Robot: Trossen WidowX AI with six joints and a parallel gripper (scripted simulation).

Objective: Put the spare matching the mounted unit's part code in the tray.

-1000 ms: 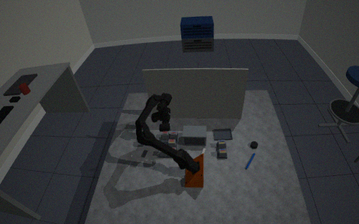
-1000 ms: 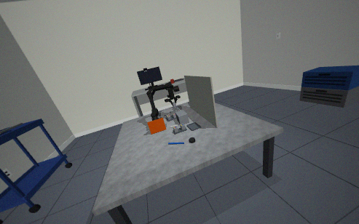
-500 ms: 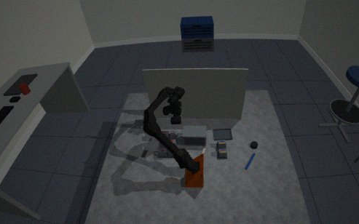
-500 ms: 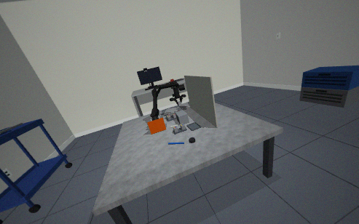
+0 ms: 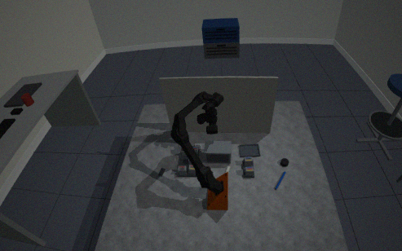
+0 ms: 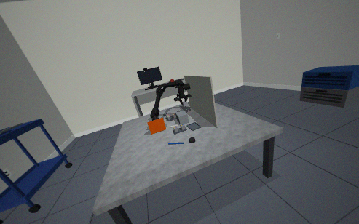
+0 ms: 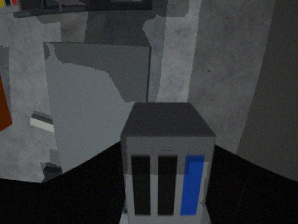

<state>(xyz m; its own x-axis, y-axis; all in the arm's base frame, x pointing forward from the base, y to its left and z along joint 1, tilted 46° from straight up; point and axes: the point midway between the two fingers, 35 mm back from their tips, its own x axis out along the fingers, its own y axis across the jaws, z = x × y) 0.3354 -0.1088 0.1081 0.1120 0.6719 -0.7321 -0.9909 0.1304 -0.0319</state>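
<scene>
Right now the grey mounted unit is 70 mm behind my gripper tip, 10 mm to the right of it and 120 mm below it. Round my gripper tip: tall grey panel (160 mm ahead, 50 mm to the right, 50 mm above).
</scene>
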